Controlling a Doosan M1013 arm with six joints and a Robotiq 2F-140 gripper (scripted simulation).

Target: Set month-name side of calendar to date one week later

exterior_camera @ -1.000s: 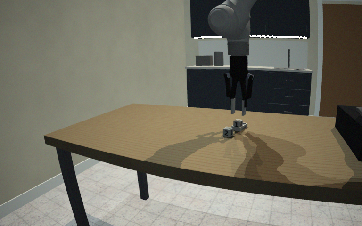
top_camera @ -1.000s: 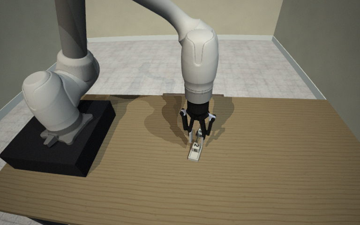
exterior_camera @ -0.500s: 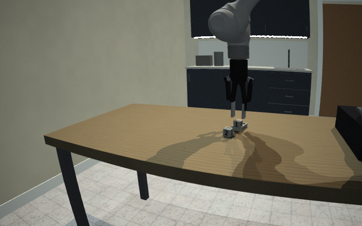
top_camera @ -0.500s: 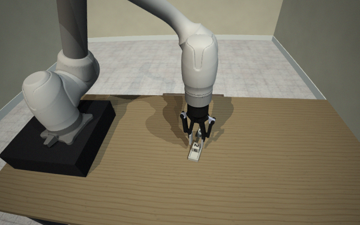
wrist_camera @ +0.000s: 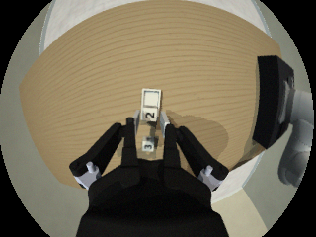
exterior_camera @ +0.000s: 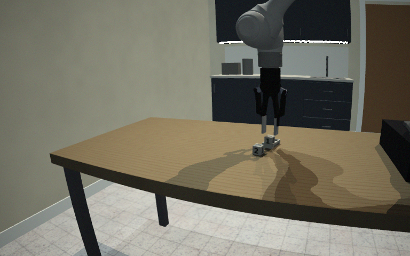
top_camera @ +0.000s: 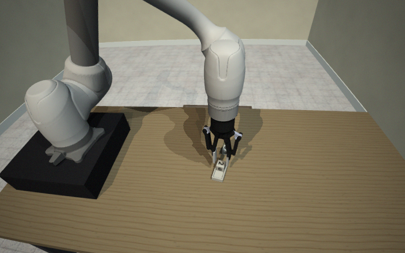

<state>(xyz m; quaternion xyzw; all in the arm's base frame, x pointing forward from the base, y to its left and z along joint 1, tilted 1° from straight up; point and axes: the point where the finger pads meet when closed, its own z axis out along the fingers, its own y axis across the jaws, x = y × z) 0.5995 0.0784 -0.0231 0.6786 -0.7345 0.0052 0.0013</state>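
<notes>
The white tray is 7 cm below my hand and 2 cm to the right of it.
</notes>
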